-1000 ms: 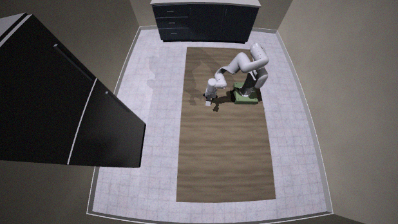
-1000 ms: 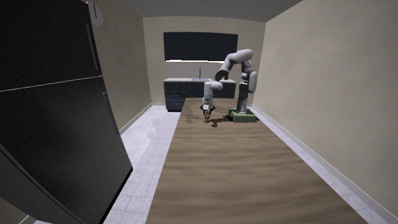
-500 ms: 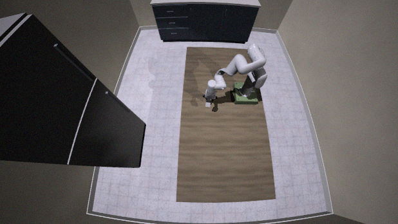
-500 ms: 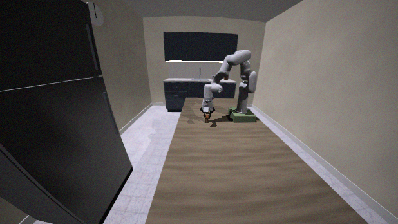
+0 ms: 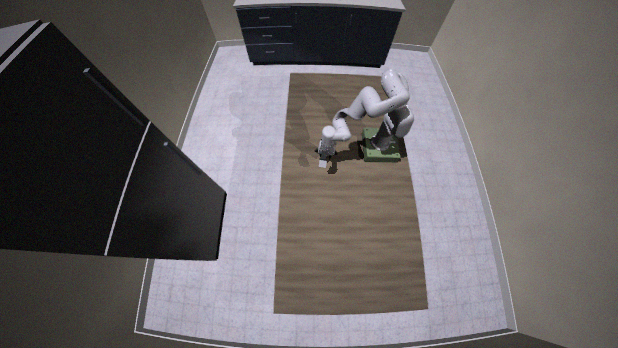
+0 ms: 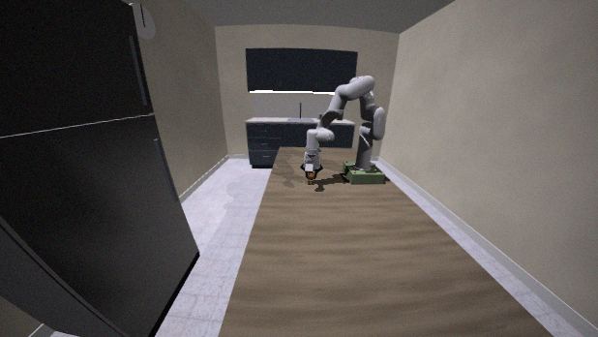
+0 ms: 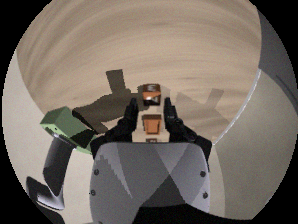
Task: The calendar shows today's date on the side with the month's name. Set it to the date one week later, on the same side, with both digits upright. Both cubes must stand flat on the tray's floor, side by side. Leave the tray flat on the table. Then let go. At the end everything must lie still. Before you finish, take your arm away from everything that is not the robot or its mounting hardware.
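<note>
My hand is 4 cm above the calendar cube. Round my hand: calendar tray: 10 cm to the right, 5 cm below, 2 cm behind.
</note>
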